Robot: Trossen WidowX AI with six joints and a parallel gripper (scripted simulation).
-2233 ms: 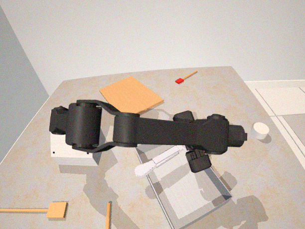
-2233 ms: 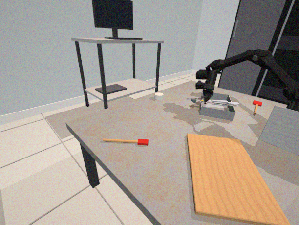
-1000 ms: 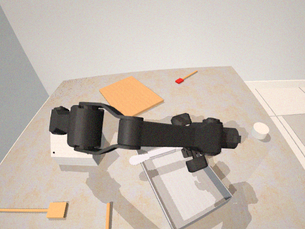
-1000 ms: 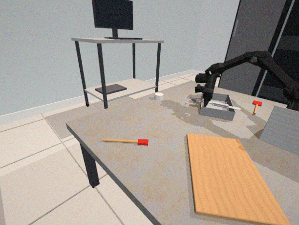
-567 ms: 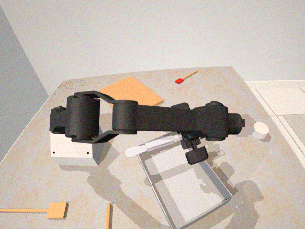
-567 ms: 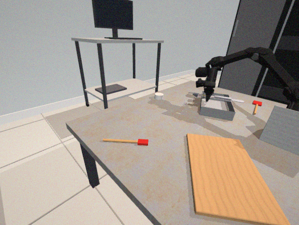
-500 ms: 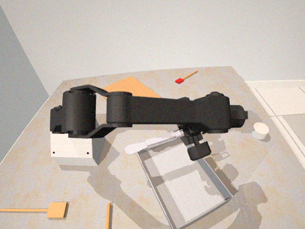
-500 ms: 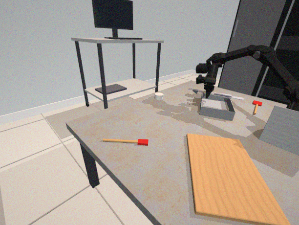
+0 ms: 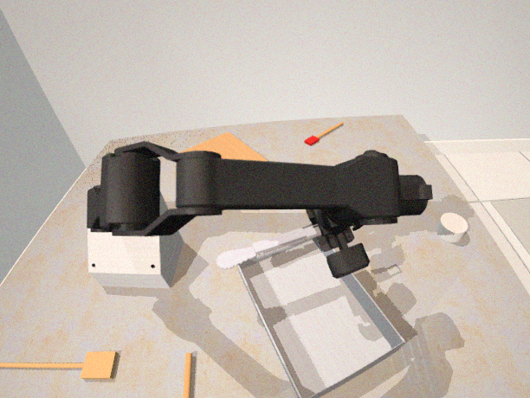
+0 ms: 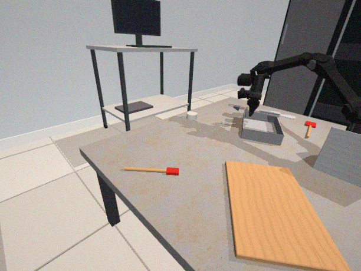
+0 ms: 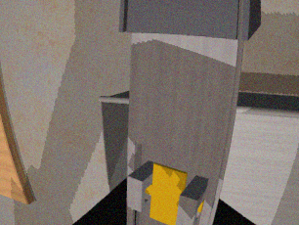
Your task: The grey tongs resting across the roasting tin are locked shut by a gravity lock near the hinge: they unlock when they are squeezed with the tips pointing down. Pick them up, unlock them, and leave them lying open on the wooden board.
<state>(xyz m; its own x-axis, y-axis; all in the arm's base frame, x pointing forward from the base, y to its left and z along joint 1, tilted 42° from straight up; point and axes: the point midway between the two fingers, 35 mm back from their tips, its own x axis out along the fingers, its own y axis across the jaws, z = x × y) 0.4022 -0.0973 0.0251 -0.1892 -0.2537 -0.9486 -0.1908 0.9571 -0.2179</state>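
Right now my gripper tip is 30 mm below the yellow lock piece, 20 mm short of it and 10 mm to the left of it. From my gripper tip the other things lie so: grey roasting tin: 110 mm to the right, 80 mm below, 40 mm behind; then wooden board: 410 mm to the left, 230 mm behind, 100 mm below.
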